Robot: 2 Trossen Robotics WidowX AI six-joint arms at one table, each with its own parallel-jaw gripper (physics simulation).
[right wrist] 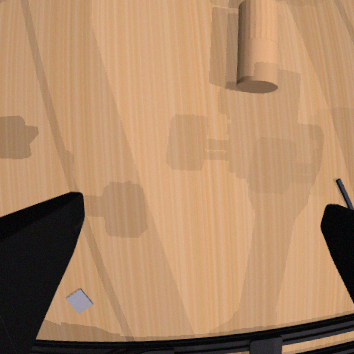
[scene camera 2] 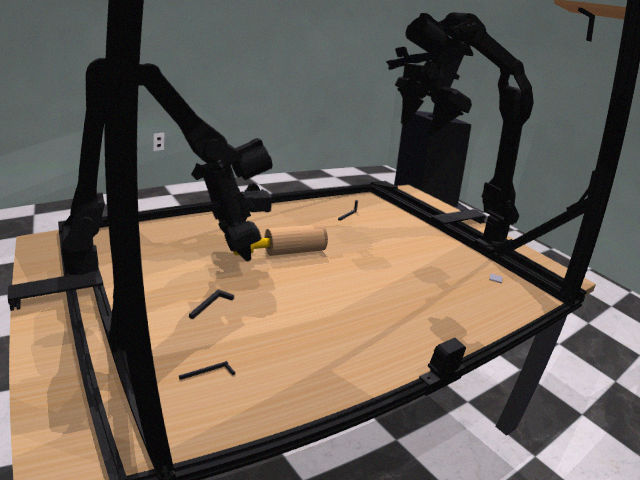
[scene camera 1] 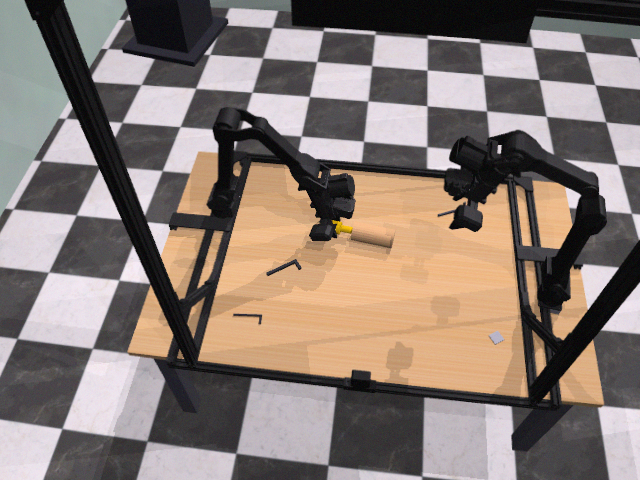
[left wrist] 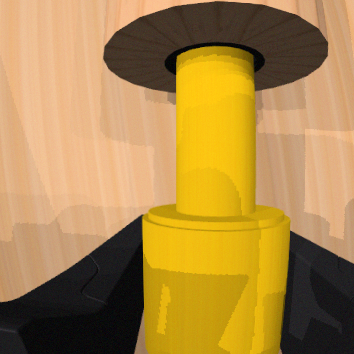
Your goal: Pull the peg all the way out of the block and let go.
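Where they show: left gripper, fingertip midpoint: (scene camera 2: 246,256) (scene camera 1: 337,232) (left wrist: 202,227); right gripper, fingertip midpoint: (right wrist: 207,211) (scene camera 2: 416,129) (scene camera 1: 452,214); left arm's base, link origin: (scene camera 2: 81,270) (scene camera 1: 223,212); right arm's base, link origin: (scene camera 2: 494,239) (scene camera 1: 549,298).
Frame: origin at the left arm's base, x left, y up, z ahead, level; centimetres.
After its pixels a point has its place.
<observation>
The yellow peg (scene camera 1: 344,228) {x 3.6, y 1.7, z 37.3 cm} (scene camera 2: 263,242) {x 3.3, y 1.4, z 38.4 cm} (left wrist: 215,150) {x 4.2, y 1.8, z 37.4 cm} has a wide head and a narrower shaft. The shaft's far end sits in the dark hole of the wooden cylindrical block (scene camera 1: 372,236) {x 2.3, y 2.8, z 46.0 cm} (scene camera 2: 297,240) {x 1.8, y 2.0, z 45.1 cm} (left wrist: 135,55) {x 6.1, y 1.4, z 39.7 cm} (right wrist: 257,50) {x 3.7, y 3.6, z 47.9 cm}. The block lies on its side on the table. My left gripper (scene camera 2: 245,249) {x 4.0, y -1.8, z 35.1 cm} (left wrist: 202,227) {x 4.0, y -1.8, z 35.1 cm} is shut on the peg's head, one finger on each side, with a length of bare shaft between head and block. My right gripper (scene camera 2: 421,124) {x -3.9, y 27.1, z 65.7 cm} (right wrist: 207,211) {x -3.9, y 27.1, z 65.7 cm} is open and empty, high above the table, away from the block.
Two black L-shaped keys (scene camera 1: 282,267) {x -13.0, y -1.2, z 23.7 cm} (scene camera 2: 206,369) {x -30.3, y -1.4, z 20.2 cm} lie on the table's near left part; a third key (scene camera 1: 446,212) {x 21.2, y -1.3, z 65.1 cm} (scene camera 2: 348,212) {x 22.3, y -1.1, z 66.6 cm} (right wrist: 344,192) {x 20.8, y -1.3, z 64.6 cm} lies beyond the block. A small grey square (scene camera 1: 496,337) {x -17.3, y -1.7, z 85.1 cm} (scene camera 2: 495,278) {x -17.5, y -1.6, z 84.6 cm} (right wrist: 79,301) {x -17.1, y -1.6, z 85.1 cm} lies near the right. Black rails edge the table.
</observation>
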